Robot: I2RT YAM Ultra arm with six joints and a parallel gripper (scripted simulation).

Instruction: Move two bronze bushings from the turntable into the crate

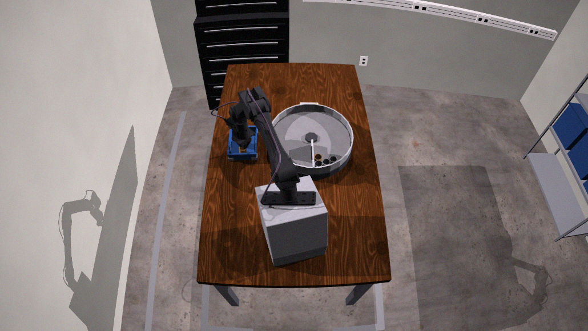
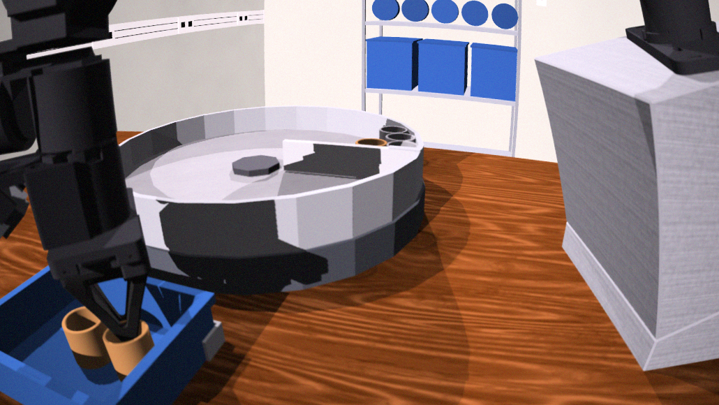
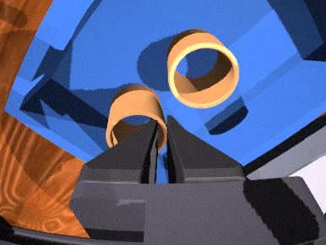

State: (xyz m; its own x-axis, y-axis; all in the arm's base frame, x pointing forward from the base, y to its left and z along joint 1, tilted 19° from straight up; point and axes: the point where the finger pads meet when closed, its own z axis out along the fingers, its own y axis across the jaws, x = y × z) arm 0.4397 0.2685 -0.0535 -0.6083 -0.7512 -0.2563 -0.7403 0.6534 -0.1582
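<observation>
The blue crate is 4 cm ahead of my hand, 2 cm to the left of it and 2 cm below it. Also, from my hand: grey turntable: 8 cm ahead, 33 cm to the right, 1 cm above.
</observation>
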